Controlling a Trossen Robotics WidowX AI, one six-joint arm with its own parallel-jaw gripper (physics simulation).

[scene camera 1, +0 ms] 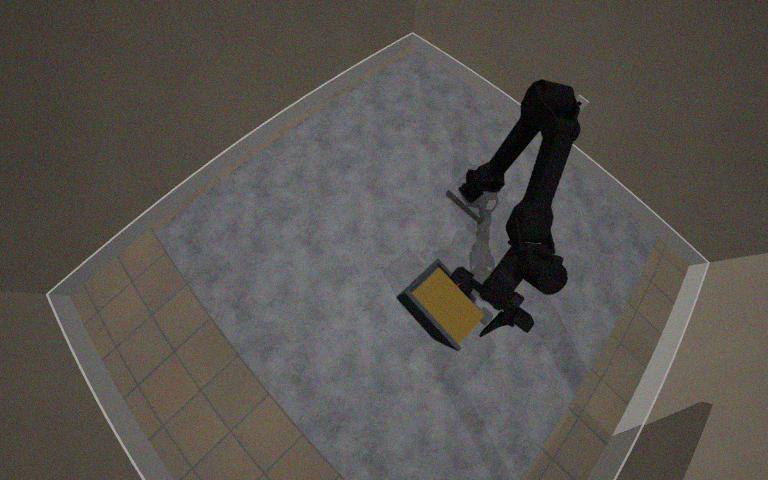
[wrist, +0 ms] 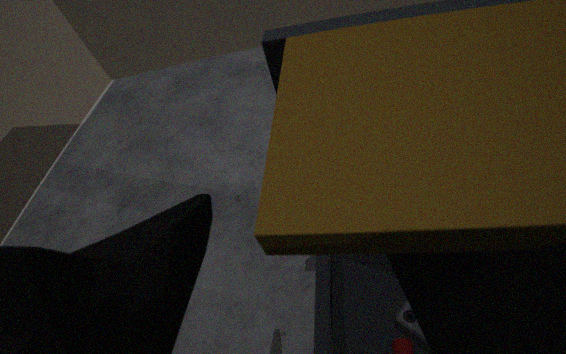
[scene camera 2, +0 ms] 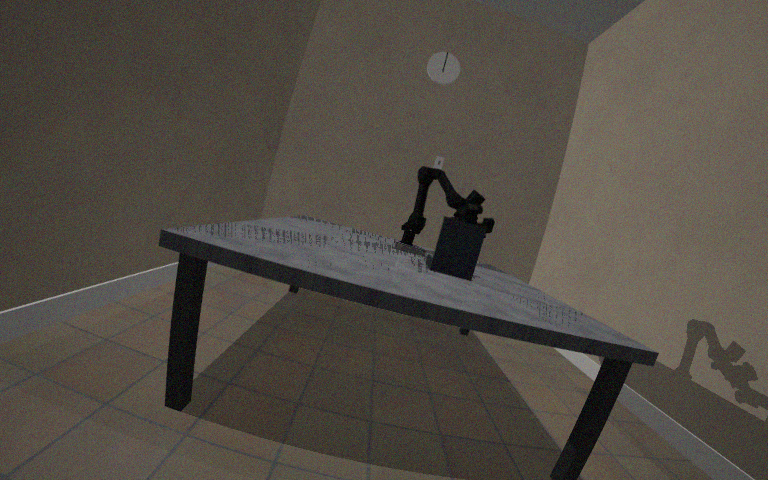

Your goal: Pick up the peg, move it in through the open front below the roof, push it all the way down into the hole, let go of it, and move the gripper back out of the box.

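Places are measured from the arm's base along level axes (x ahead, y left, z up), in metres.
Pixels of known places: arm's base at its link origin: (scene camera 1: 470, 191) (scene camera 2: 406, 243).
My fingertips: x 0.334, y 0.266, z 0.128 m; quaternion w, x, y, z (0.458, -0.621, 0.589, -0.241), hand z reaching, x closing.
Note:
Ahead of a thing's pixels: the offset from my fingertips to its top centre. "*": to the spot under its first point. Level surfaces: height alone.
The box shows its yellow roof {* 0.017 m ahead, 0.071 m right, 0.041 m up} (scene camera 1: 447, 305) (wrist: 410, 130) and dark grey back wall (scene camera 2: 457, 249). My gripper (scene camera 1: 471, 308) (wrist: 293, 204) is open and empty at the box's open front. In the wrist view, the left finger is outside the box, beside the roof; the right finger's tip is hidden behind the roof's front edge. A small red part of the peg {0.059 m back, 0.057 m right, 0.123 m down} (wrist: 402, 346) (scene camera 1: 458, 284) shows. In the wrist view it is at the bottom edge, close to a corner of the grey hole block {0.002 m back, 0.082 m right, 0.120 m down} (wrist: 406, 316). The hole and most of the peg are hidden; the peg's pose cannot be told.
The box stands on the grey table {0.162 m down} (scene camera 1: 317, 226) (scene camera 2: 339, 266) (wrist: 165, 145). The roof's front edge and a dark side wall (wrist: 323, 305) are close to the fingers. The arm's base (scene camera 1: 471, 189) (scene camera 2: 407, 234) stands near the table's far side.

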